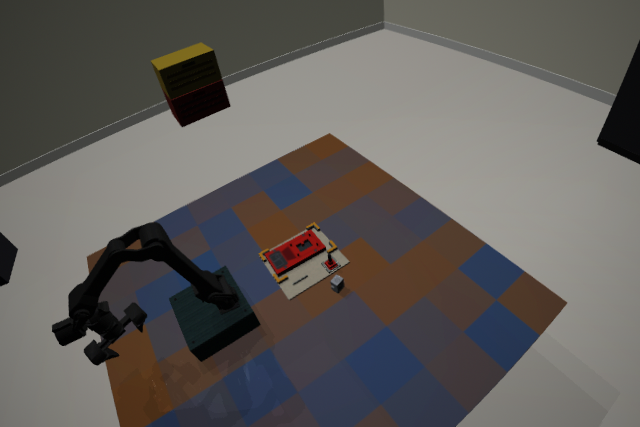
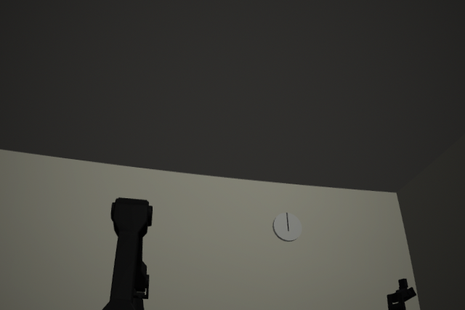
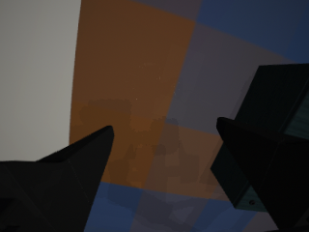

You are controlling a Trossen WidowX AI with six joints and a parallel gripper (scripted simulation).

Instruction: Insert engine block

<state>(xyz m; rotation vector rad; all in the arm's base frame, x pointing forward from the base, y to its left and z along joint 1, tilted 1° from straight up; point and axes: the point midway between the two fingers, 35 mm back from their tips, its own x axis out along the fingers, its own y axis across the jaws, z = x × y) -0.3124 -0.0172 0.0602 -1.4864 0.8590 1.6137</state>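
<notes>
Right now the grey engine block is 65 cm ahead of my gripper tip, 5 cm to the right of it and 9 cm below it.
</notes>
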